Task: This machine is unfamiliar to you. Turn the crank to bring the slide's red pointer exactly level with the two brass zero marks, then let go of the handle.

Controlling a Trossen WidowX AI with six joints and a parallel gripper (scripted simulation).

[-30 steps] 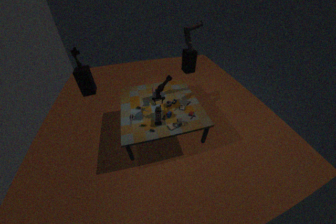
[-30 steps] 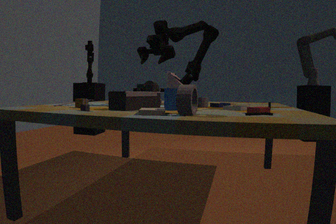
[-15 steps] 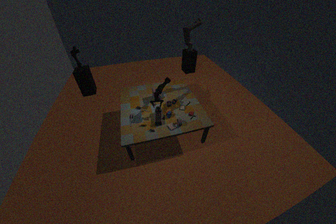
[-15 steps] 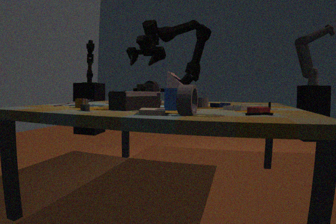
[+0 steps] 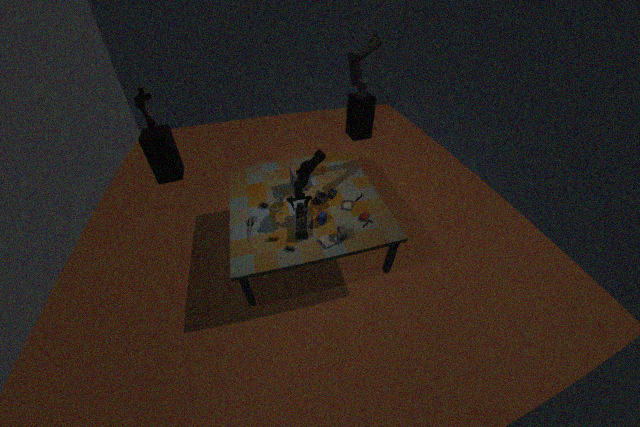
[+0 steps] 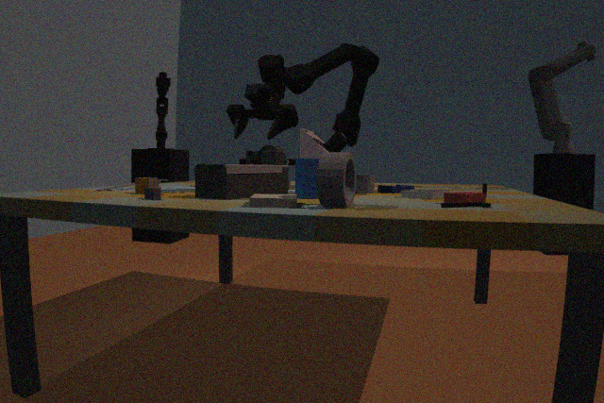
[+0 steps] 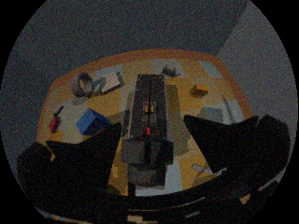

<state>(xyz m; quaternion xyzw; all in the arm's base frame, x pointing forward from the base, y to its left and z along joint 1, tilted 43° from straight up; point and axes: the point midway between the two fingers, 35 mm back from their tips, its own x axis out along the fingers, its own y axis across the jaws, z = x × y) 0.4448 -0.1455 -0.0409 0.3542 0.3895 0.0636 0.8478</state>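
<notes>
My gripper tip is 10 mm past the red pointer, 10 mm to the right of it and 60 mm above it. The rest, counted from my gripper tip: blue block (50 mm ahead, 160 mm to the left, 100 mm below); yellow block (90 mm ahead, 240 mm to the right, 120 mm below); dark crank handle (130 mm behind, 80 mm to the left, 60 mm below).
</notes>
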